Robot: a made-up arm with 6 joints.
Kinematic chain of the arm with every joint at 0, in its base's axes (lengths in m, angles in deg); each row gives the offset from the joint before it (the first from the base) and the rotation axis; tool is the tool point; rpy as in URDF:
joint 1: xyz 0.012 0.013 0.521 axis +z
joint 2: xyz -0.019 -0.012 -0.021 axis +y
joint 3: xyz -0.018 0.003 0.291 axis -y
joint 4: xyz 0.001 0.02 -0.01 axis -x
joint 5: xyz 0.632 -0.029 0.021 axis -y
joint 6: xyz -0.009 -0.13 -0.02 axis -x
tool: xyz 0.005 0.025 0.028 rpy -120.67 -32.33 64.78
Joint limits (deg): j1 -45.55..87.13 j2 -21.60..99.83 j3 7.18..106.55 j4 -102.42..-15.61 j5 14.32..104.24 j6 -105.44..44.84
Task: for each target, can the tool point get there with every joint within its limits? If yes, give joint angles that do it. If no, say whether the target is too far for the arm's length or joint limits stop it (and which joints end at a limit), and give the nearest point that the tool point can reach.
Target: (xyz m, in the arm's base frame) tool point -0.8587 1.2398 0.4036
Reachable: no: too far | nearest point 0.0220 0.9482 0.4234 | short by 0.928 m
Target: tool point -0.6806 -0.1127 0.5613
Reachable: no: joint limits stop it (at a limit: joint 2, joint 3, joint 4) | nearest point -0.5127 -0.0822 1.2641 | short by 0.723 m
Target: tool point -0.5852 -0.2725 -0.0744
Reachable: no: joint limits stop it (at a limit: joint 1, joint 2, joint 3, joint 5, joint 6) | nearest point -0.0087 -0.1758 -0.1556 | short by 0.590 m
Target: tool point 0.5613 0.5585 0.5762
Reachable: yes | joints 50.25 39.64 39.60 -69.94 50.25 -57.10
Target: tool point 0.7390 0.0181 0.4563
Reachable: yes | joints 0.37 37.18 23.00 -91.88 63.73 26.84
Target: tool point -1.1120 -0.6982 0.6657
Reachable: no: too far | nearest point -0.4419 -0.2742 1.2656 | short by 0.994 m
